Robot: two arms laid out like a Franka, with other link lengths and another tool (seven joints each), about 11 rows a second.
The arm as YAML. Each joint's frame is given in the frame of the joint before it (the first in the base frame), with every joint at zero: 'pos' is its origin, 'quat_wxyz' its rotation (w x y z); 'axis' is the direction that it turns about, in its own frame. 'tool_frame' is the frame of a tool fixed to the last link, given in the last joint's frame.
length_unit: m
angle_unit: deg
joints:
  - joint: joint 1
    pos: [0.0, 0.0, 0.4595]
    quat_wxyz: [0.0, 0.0, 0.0, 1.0]
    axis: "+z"
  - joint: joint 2
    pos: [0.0, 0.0, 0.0]
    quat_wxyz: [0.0, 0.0, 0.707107, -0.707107]
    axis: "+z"
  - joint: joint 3
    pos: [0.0, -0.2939, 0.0]
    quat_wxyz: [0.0, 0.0, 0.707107, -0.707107]
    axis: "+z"
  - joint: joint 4
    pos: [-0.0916, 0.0, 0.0]
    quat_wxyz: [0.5, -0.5, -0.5, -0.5]
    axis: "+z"
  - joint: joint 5
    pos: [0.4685, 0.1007, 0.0]
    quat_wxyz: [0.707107, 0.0, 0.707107, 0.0]
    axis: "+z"
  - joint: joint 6
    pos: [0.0, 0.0, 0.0]
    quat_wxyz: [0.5, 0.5, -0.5, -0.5]
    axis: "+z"
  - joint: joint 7
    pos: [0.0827, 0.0, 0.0]
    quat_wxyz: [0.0, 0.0, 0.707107, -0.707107]
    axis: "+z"
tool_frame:
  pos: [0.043, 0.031, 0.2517]
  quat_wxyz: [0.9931, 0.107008, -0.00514, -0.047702]
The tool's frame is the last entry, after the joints.
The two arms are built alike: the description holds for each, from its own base.
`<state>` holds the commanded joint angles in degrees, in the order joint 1, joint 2, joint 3, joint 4, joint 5, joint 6, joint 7, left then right.
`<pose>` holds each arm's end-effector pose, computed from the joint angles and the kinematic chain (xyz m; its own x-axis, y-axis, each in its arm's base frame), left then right.
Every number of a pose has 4 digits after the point.
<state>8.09 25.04 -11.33 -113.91 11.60 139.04 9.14 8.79 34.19 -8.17 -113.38 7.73 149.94 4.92</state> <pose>0.6475 0.0130 0.1555 -0.9679 0.2511 -0.0082 0.2491 0.9548 -0.1620 0.6356 0.0371 0.0635 -0.9964 0.0676 -0.0509 0.0772 0.9725 -0.2198</pose>
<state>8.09 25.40 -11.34 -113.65 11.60 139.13 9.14 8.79 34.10 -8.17 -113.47 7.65 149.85 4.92</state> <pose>0.6484 0.0126 0.1536 -0.9680 0.2510 -0.0084 0.2489 0.9546 -0.1634 0.6349 0.0370 0.0637 -0.9966 0.0665 -0.0493 0.0758 0.9725 -0.2204</pose>
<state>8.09 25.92 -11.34 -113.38 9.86 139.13 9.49 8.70 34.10 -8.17 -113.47 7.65 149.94 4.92</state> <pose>0.6469 0.0088 0.1489 -0.9721 0.2343 -0.0066 0.2314 0.9550 -0.1855 0.6353 0.0360 0.0638 -0.9964 0.0681 -0.0509 0.0777 0.9723 -0.2204</pose>
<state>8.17 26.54 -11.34 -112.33 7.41 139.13 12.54 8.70 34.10 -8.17 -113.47 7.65 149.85 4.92</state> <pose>0.6536 0.0059 0.1488 -0.9677 0.2516 -0.0168 0.2494 0.9447 -0.2128 0.6349 0.0360 0.0637 -0.9965 0.0681 -0.0493 0.0774 0.9723 -0.2204</pose>
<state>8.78 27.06 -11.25 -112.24 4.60 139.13 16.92 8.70 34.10 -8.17 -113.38 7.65 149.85 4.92</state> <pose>0.6527 0.0097 0.1424 -0.9605 0.2777 -0.0156 0.2729 0.9302 -0.2456 0.6358 0.0361 0.0644 -0.9964 0.0680 -0.0509 0.0776 0.9724 -0.2202</pose>
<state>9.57 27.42 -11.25 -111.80 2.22 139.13 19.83 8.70 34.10 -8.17 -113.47 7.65 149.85 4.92</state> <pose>0.6553 0.0149 0.1407 -0.9591 0.2821 -0.0242 0.2779 0.9215 -0.2714 0.6349 0.0360 0.0637 -0.9965 0.0681 -0.0493 0.0774 0.9723 -0.2204</pose>
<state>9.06 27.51 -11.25 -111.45 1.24 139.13 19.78 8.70 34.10 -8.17 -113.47 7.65 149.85 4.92</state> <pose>0.6575 0.0070 0.1420 -0.9605 0.2767 -0.0305 0.2739 0.9197 -0.2812 0.6349 0.0360 0.0637 -0.9965 0.0681 -0.0493 0.0774 0.9723 -0.2204</pose>
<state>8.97 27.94 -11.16 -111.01 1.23 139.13 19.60 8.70 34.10 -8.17 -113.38 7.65 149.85 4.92</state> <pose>0.6591 0.0069 0.1404 -0.9615 0.2730 -0.0306 0.2703 0.9206 -0.2820 0.6358 0.0361 0.0644 -0.9964 0.0680 -0.0509 0.0776 0.9724 -0.2202</pose>
